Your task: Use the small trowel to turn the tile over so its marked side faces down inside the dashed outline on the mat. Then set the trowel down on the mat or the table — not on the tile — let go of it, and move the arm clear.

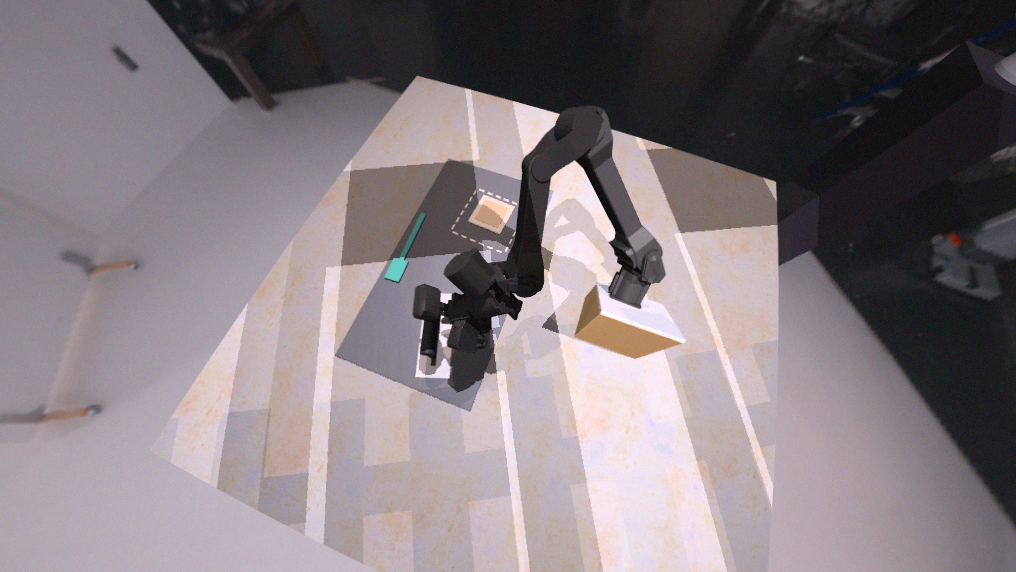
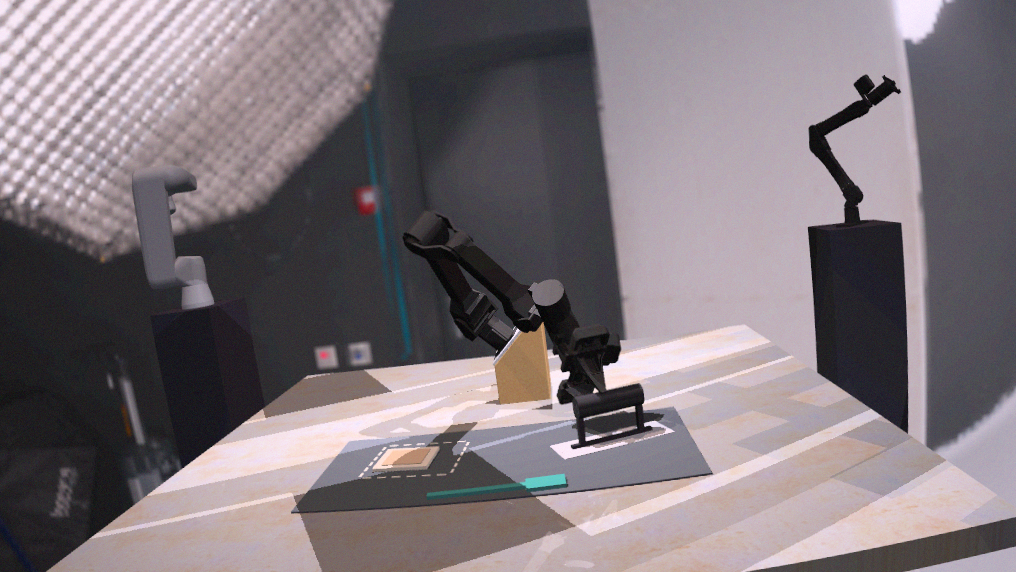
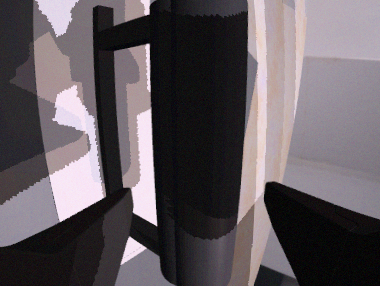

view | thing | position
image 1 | my gripper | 430, 318
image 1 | tan square tile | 492, 214
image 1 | dark mat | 385, 337
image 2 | my gripper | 599, 404
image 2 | tan square tile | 420, 458
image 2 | teal flat tool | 551, 482
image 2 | dark mat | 508, 455
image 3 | my gripper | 199, 195
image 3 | dark mat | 35, 210
